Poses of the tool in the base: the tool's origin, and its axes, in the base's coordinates. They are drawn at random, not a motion.
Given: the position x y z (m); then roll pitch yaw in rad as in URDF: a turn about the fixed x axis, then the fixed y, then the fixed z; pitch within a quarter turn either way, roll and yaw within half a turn.
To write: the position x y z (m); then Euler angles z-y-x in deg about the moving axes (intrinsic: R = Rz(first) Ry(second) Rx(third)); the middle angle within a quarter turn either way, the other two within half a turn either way. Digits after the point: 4 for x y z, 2 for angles.
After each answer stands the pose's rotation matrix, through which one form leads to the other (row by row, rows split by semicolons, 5 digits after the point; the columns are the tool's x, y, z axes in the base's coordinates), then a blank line. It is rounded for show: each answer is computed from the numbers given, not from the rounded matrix.
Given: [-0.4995, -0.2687, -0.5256, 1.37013, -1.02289, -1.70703]
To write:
[-0.4995, -0.2687, -0.5256, -97.81, -58.61, 78.50]
-0.07074 0.31108 -0.94775; -0.51607 0.80167 0.30166; 0.85362 0.51045 0.10383

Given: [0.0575, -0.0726, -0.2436, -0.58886, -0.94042, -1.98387]
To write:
[0.0575, -0.0726, -0.2436, -113.67, -53.88, -33.74]
-0.23662 0.58153 0.77836; -0.53987 -0.74475 0.39229; 0.80781 -0.32739 0.49017

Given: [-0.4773, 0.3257, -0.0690, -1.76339, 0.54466, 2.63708]
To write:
[-0.4773, 0.3257, -0.0690, 151.09, 31.21, -101.03]
-0.74874 0.53771 -0.38763; 0.41344 -0.07826 -0.90716; -0.51813 -0.83949 -0.16371

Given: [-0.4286, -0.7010, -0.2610, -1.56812, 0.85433, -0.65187]
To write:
[-0.4286, -0.7010, -0.2610, -37.35, 48.95, -89.85]
0.52206 -0.59787 0.60828; -0.39842 0.45964 0.79372; -0.75413 -0.65672 0.00176

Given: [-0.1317, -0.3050, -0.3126, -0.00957, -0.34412, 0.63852]
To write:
[-0.1317, -0.3050, -0.3126, 36.58, -19.72, -0.55]
0.75590 -0.59339 -0.27659; 0.56107 0.80487 -0.19338; 0.33737 -0.00901 0.94133

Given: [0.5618, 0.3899, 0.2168, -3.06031, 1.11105, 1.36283]
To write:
[0.5618, 0.3899, 0.2168, 78.08, 63.66, -175.34]
0.09162 0.96020 -0.26386; 0.43416 -0.27698 -0.85720; -0.89617 -0.03603 -0.44226

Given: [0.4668, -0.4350, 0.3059, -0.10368, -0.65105, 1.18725]
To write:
[0.4668, -0.4350, 0.3059, 68.02, -37.30, -5.94]
0.29767 -0.89889 -0.32154; 0.73765 0.43036 -0.52024; 0.60602 -0.08232 0.79118

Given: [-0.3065, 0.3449, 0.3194, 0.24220, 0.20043, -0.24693]
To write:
[-0.3065, 0.3449, 0.3194, -14.15, 11.48, 13.88]
0.95026 0.28360 0.12879; -0.23954 0.92969 -0.27981; -0.19909 0.23504 0.95138

